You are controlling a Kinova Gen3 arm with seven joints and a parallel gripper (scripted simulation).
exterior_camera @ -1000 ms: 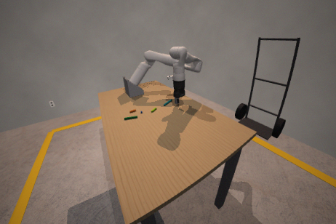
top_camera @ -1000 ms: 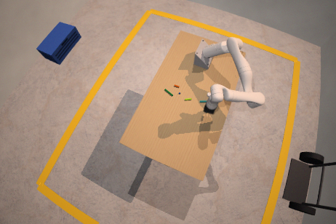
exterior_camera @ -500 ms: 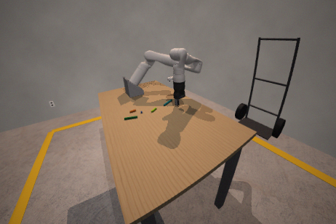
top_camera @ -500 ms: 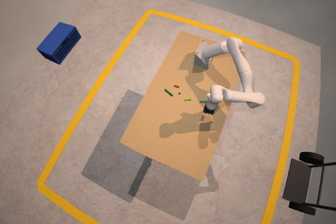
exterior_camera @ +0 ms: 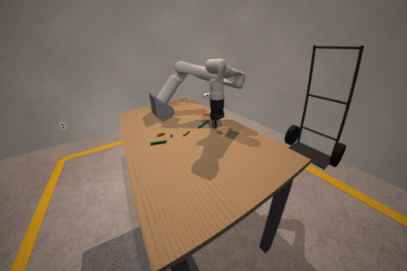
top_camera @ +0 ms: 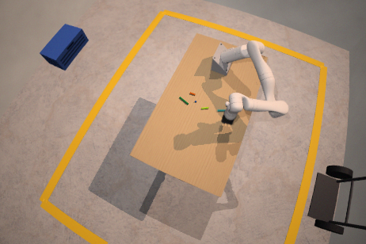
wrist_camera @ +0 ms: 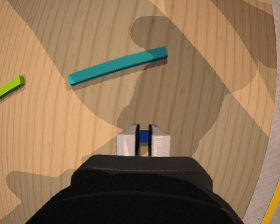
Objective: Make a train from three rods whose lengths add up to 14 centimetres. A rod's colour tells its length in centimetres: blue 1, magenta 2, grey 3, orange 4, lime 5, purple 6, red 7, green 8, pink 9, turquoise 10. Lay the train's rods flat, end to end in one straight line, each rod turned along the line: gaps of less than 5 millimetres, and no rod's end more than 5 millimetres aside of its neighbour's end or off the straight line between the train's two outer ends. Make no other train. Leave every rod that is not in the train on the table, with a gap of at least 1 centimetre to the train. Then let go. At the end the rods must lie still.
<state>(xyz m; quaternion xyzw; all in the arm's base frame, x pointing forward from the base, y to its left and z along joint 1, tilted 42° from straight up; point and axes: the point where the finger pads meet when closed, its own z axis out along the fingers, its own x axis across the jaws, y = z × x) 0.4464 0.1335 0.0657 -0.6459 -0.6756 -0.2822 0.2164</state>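
Now: the lime rod 40 mm behind my hand, 170 mm to the right of it and 10 mm below it. Also, from my hand: green rod: 40 mm behind, 330 mm to the right, 10 mm below; orange rod: 110 mm behind, 290 mm to the right, 10 mm below; turquoise rod: 60 mm behind, 30 mm to the right, 10 mm below.
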